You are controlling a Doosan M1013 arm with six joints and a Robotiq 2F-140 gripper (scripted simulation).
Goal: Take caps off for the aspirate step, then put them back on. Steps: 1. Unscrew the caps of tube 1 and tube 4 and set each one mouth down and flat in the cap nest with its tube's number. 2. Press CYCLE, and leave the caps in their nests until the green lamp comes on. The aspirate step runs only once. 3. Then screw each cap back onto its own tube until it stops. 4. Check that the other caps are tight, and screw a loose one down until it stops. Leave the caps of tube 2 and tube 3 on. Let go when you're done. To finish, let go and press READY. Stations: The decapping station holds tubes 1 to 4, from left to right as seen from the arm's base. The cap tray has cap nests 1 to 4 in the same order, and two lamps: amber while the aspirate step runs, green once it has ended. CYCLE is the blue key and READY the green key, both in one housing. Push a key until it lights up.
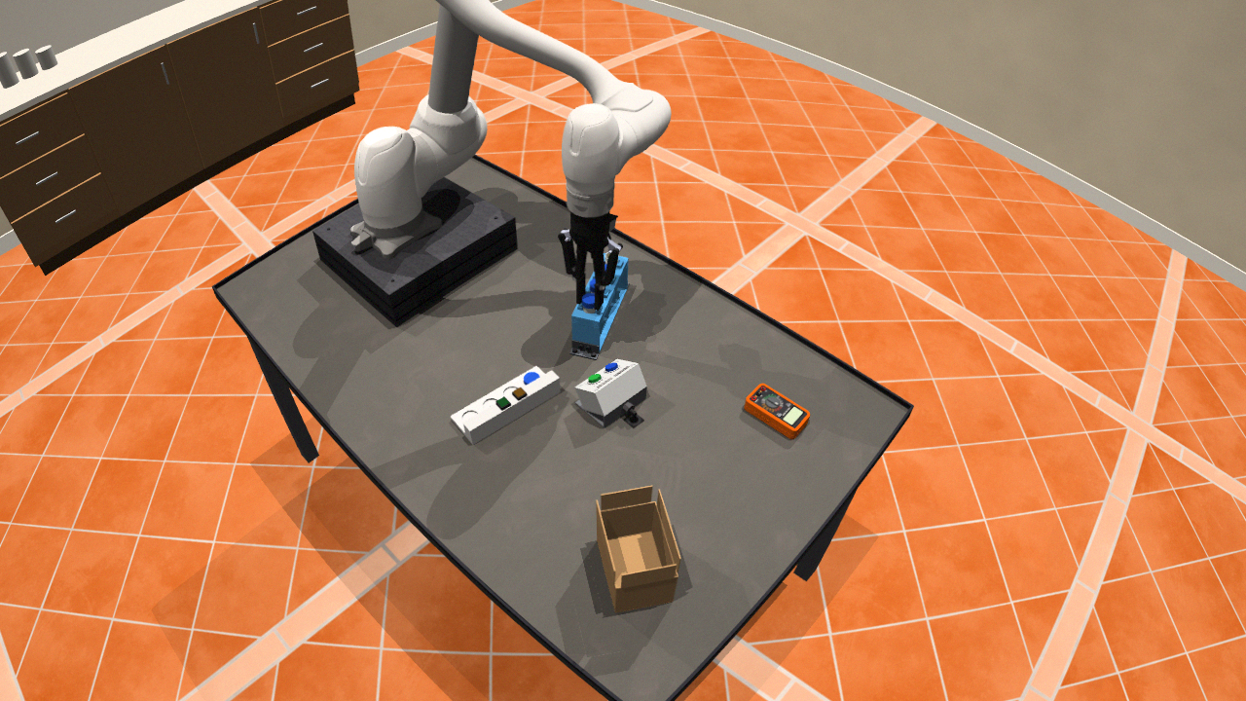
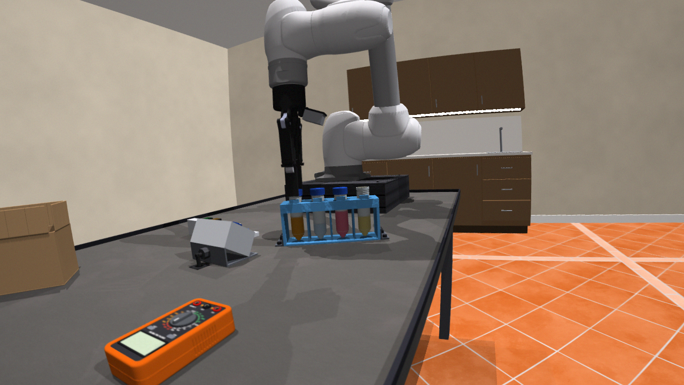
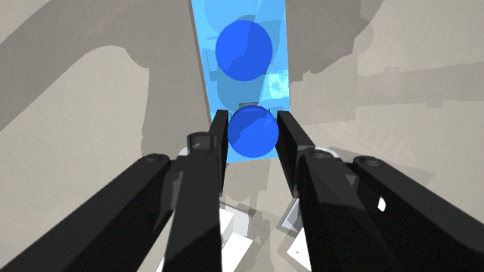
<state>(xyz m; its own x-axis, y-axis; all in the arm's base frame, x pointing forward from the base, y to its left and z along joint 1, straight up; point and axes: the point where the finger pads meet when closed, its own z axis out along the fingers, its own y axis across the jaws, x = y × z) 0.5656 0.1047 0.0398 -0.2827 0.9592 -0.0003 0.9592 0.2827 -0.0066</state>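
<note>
Right now the blue key is 120 mm ahead of my hand, 80 mm to the right of it and 80 mm below it. From my hand the other things lie so: green key (120 mm ahead, 120 mm to the right, 80 mm below); grey key housing (140 mm ahead, 100 mm to the right, 90 mm below).
</note>
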